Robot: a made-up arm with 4 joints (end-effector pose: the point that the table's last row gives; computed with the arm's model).
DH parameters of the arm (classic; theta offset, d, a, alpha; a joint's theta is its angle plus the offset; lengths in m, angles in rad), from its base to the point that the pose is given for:
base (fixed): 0 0.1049 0 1.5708
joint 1: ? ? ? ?
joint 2: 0.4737 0 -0.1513 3.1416
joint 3: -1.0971 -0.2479 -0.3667 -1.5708
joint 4: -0.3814 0 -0.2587 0
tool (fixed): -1.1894 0.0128 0 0
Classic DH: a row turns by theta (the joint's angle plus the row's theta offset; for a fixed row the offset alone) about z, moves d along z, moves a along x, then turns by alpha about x.
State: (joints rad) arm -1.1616 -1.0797 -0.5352 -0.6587
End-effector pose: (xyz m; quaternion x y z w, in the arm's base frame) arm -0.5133 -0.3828 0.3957 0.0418 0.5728 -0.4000 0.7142
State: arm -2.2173 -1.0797 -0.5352 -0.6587
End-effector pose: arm 0.0002 -0.3828 0.6948 -0.1654 0.8546 -0.3666 0.3285
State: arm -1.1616 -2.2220 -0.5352 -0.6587
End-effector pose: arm -0.6031 0.1571 0.3568 0.4729 0.5472 -0.5676 0.3935
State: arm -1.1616 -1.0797 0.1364 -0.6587
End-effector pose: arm -0.7109 -0.1354 0.3100 0.3063 0.5806 -0.5185 0.5479
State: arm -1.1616 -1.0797 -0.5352 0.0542
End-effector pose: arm -0.5118 -0.4804 0.2438 0.2390 0.5222 -0.1257 0.8089
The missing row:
joint 1: 1.5708 0.0367 0.016 -1.5708
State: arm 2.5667 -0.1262 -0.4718 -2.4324
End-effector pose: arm 0.3176 -0.1985 -0.0140 -0.8690 0.3737 0.3192 0.0577
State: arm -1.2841 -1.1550 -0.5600 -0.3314
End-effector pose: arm -0.5075 -0.4144 0.3901 0.1371 0.6034 -0.2994 0.7263
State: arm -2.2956 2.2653 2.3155 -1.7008
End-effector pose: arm 0.4307 -0.3364 0.3560 -0.6783 0.6091 -0.3235 0.2535
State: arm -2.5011 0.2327 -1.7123 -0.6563
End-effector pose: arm 0.5925 0.0591 0.0976 -0.4185 0.4222 0.6853 0.4206
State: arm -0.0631 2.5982 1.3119 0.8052
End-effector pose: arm -0.0940 -0.2041 0.8612 -0.5416 0.2581 0.3308 0.7285
